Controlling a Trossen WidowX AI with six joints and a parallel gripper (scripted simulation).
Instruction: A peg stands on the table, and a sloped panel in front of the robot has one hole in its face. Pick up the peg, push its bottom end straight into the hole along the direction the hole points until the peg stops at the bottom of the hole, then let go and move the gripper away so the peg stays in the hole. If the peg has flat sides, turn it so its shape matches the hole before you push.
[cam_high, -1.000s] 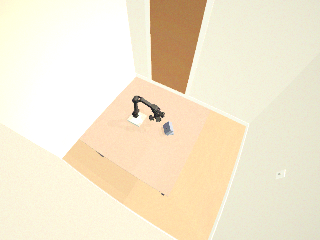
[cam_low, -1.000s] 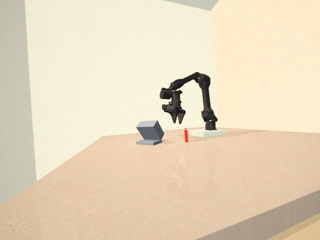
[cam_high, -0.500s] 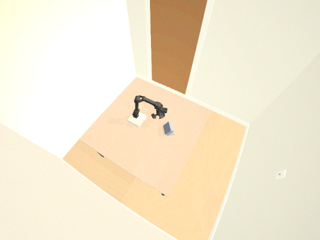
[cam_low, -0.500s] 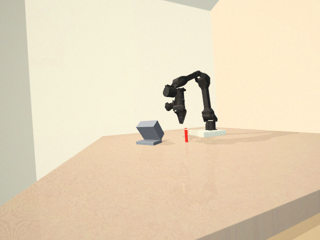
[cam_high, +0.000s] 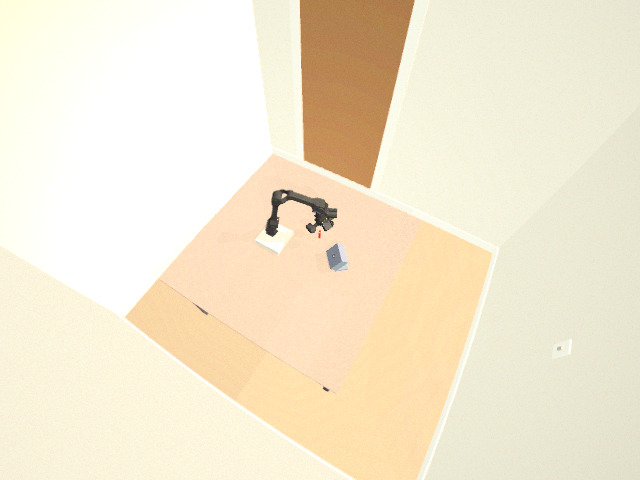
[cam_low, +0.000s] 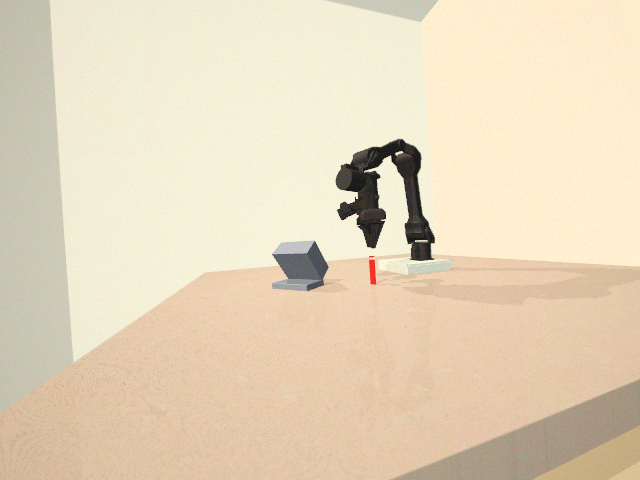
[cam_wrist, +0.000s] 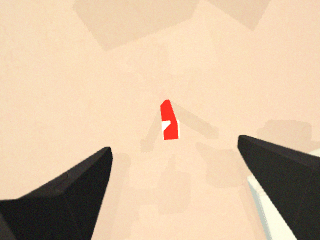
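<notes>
Now: gripper tip 50 mm above the red peg. Also, from my gripper tip: sloped panel 190 mm ahead, 100 mm to the right, 30 mm below; flat foot 210 mm ahead, 80 mm to the right, 100 mm below.
</notes>
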